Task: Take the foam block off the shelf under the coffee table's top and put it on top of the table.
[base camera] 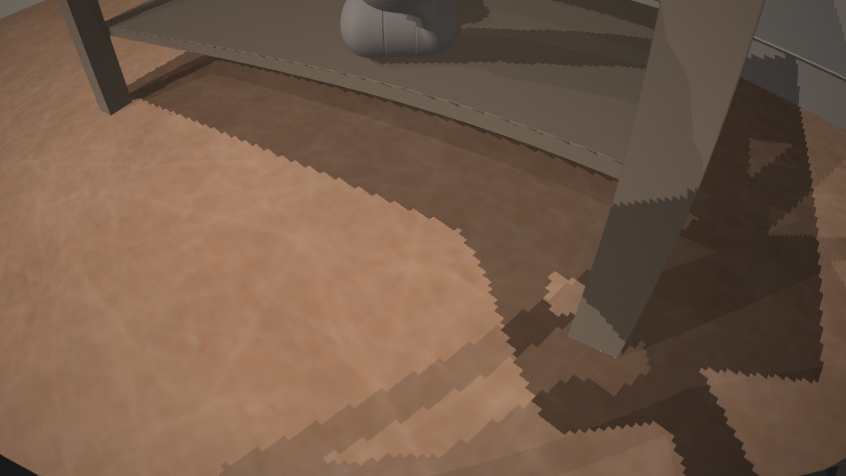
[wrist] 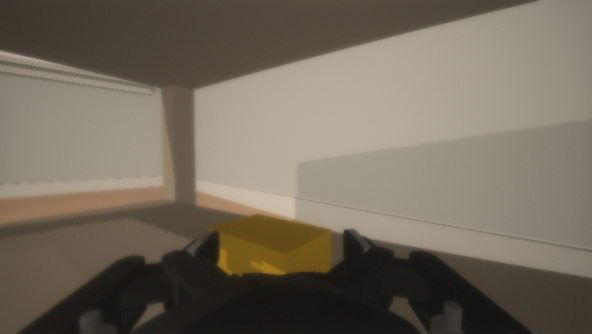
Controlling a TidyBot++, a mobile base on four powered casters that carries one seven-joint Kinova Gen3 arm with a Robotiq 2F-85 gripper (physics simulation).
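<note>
The yellow foam block sits on the shelf under the coffee table's top. In the wrist view my gripper is open, with its fingertips spread to the left and right of the block. The block's left side is very near the left finger, and a narrow gap shows on its right. The gripper's body hides the block's lower front, and I cannot tell whether a finger touches it. The block and the gripper do not show in the base view.
A near table leg stands at the right and another leg at the left. A far leg stands behind the shelf, with a pale wall beyond. A rounded grey part, apparently my arm, shows over the shelf.
</note>
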